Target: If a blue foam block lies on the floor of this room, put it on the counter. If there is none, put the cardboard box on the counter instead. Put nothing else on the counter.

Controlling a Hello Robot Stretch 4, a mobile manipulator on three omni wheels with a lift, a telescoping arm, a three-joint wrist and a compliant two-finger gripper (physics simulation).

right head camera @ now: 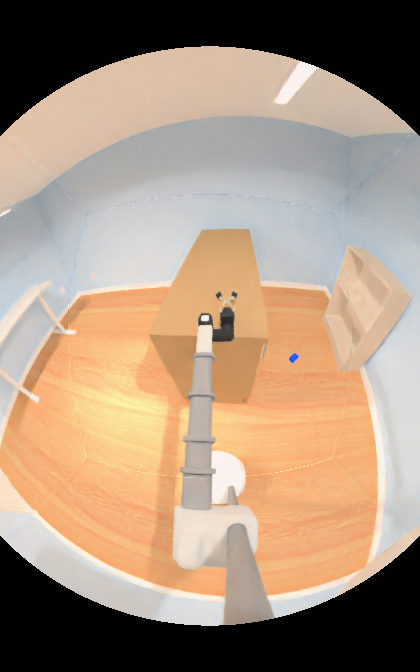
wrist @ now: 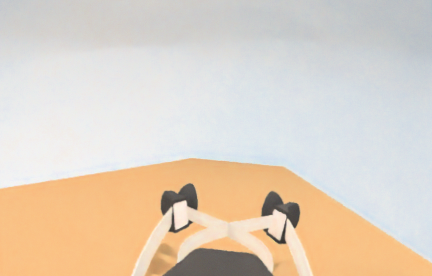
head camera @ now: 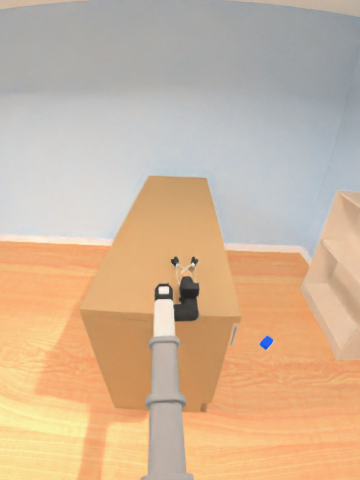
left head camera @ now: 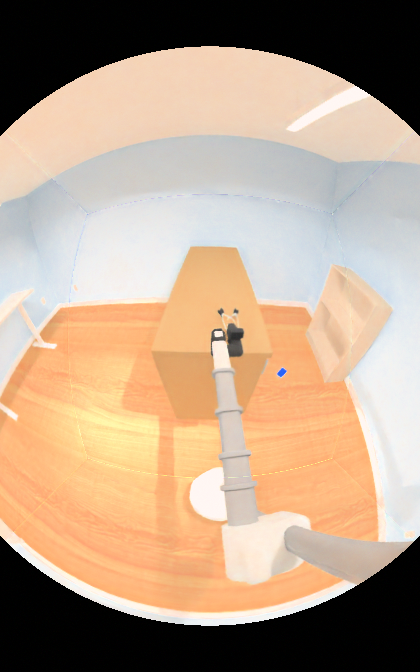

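A small blue block [head camera: 266, 342] [left head camera: 282, 372] [right head camera: 293, 358] lies on the floor to the right of the counter, between it and the shelf unit. The brown counter [head camera: 170, 215] [left head camera: 212, 275] [right head camera: 222, 255] [wrist: 75, 215] stands ahead with its far end near the back wall. My gripper [head camera: 184, 261] [left head camera: 228, 312] [right head camera: 226, 295] [wrist: 229, 203] is open and empty, above the near part of the counter top. The cardboard box does not show in these views.
A pale shelf unit [head camera: 325, 310] [left head camera: 370, 327] [right head camera: 382, 320] stands at the right by the wall. A pale table [left head camera: 31, 322] [right head camera: 49, 312] stands at the left. My extended arm [head camera: 166, 400] [left head camera: 232, 435] [right head camera: 201, 415] reaches over the counter's near edge. A round white base [left head camera: 206, 494] [right head camera: 230, 475] shows below the arm.
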